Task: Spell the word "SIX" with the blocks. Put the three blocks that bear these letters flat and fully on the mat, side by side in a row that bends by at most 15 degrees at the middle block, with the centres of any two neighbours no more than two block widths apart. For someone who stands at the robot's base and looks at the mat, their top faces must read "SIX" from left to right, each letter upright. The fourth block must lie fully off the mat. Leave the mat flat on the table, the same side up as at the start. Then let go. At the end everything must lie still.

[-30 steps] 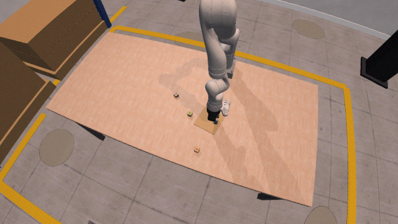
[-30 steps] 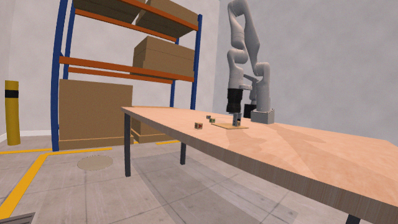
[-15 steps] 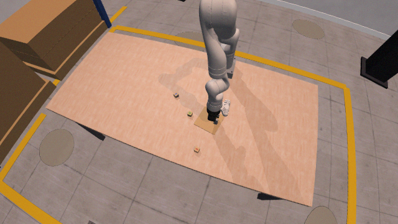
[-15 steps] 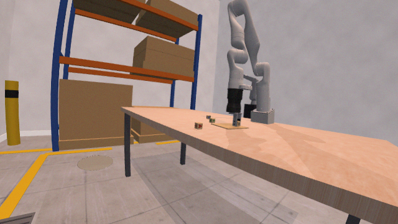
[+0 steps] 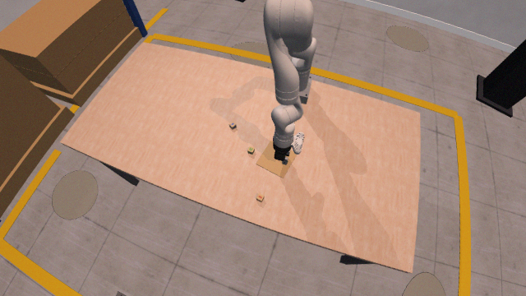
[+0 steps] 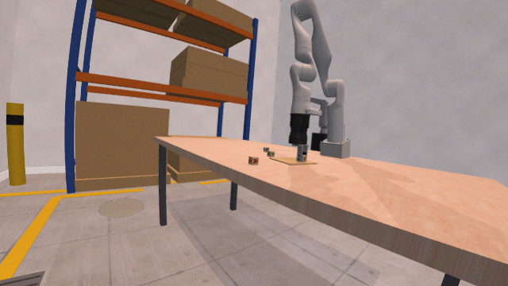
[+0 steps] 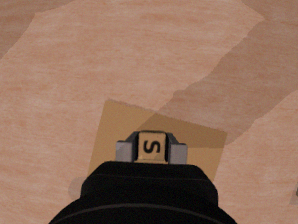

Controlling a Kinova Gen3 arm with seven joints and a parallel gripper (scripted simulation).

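Now: hand 40 mm to the left of the tan mat, 20 mm above it and 10 mm short of it. Round my hand: block: 210 mm ahead, 10 mm to the right, 10 mm below.
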